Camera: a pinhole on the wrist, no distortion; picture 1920 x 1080 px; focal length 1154.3 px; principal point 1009.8 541.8 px. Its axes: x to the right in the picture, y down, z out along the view. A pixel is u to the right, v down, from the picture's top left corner.
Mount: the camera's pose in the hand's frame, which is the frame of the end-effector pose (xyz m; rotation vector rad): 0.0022 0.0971 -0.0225 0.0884 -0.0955 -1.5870
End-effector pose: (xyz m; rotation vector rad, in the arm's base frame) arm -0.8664 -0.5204 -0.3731 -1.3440 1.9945 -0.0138
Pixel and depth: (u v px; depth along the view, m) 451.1 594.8 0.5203
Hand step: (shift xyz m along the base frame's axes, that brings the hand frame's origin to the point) 0.0030 0.3668 -0.4858
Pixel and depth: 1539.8 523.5 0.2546
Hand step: 0.1509 0.1034 -0.1450
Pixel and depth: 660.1 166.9 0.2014
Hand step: -0.0165 0.2045 -0.1403
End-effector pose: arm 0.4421 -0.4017 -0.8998 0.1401 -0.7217 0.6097
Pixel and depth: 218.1 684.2 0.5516
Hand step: -0.5708 0.2245 0.3669
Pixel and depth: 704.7 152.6 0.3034
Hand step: -0.3348 -0.0014 0.0972
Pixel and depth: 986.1 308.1 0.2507
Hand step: -0.2321 -0.0224 0.1058
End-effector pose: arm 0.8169 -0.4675 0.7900 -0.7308 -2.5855 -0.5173
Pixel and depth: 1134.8 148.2 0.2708
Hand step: 0.0697 0.1122 -0.2407
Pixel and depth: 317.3 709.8 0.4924
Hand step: 0.0727 0.5341 -0.2993
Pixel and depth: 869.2 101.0 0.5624
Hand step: 0.1709 0.2532 -0.5227
